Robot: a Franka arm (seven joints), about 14 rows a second.
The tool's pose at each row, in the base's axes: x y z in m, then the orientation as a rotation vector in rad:
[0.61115, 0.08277, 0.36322, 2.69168, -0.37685, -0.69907]
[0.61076, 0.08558, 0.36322, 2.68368, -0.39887, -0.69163]
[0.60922, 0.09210, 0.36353, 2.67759, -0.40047, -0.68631]
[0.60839, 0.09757, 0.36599, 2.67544, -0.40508, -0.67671]
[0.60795, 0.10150, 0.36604, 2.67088, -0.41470, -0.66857]
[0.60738, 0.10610, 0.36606, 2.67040, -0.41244, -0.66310]
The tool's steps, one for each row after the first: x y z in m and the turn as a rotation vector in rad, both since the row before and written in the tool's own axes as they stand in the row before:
[-0.00126, -0.00249, -0.00051, -0.00192, 0.00175, 0.01770]
[-0.00369, -0.00548, -0.00112, -0.00577, 0.00317, 0.00381]
[-0.00362, -0.00380, -0.00302, -0.00167, 0.00594, 0.00527]
[-0.00178, -0.00343, -0.00085, -0.00226, 0.00410, 0.00894]
[-0.00215, -0.00399, -0.00096, -0.00164, 0.00413, -0.00033]

